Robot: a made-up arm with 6 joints.
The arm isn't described. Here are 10 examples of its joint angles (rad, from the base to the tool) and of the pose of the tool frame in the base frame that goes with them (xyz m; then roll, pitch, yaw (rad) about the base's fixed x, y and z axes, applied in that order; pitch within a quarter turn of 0, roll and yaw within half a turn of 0).
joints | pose
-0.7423 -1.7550 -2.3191 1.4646 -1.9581 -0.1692 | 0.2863 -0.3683 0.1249 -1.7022 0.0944 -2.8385
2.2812 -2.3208 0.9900 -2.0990 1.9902 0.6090 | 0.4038 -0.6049 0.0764 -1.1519 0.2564 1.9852
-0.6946 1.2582 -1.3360 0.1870 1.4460 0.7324 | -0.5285 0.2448 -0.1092 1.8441 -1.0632 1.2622
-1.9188 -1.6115 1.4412 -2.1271 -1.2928 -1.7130 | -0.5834 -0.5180 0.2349 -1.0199 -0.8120 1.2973
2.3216 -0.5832 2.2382 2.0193 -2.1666 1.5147 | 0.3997 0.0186 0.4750 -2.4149 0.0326 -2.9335
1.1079 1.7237 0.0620 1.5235 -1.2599 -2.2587 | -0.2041 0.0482 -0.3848 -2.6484 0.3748 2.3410
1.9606 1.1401 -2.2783 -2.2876 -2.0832 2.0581 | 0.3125 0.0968 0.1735 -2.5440 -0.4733 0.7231
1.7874 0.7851 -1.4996 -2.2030 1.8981 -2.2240 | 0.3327 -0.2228 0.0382 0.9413 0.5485 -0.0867
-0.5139 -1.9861 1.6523 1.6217 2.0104 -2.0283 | -0.2249 -0.8146 -0.1260 -2.4798 0.5418 2.4124
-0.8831 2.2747 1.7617 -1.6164 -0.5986 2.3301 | 0.3511 -0.0382 0.2418 -2.2068 0.1428 -0.0720
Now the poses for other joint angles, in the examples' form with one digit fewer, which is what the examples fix.
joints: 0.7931 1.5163 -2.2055 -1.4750 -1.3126 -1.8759
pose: 0.275 0.395 -0.240 -1.769 -0.146 -1.281
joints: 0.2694 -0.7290 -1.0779 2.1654 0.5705 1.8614
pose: -0.157 -0.412 -0.140 -1.926 -0.718 -0.746
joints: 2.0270 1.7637 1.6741 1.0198 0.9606 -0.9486
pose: -0.474 0.336 -0.315 1.775 -0.315 -0.803
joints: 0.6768 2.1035 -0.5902 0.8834 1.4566 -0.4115
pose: -0.468 0.412 -0.240 -3.091 -0.696 -0.638
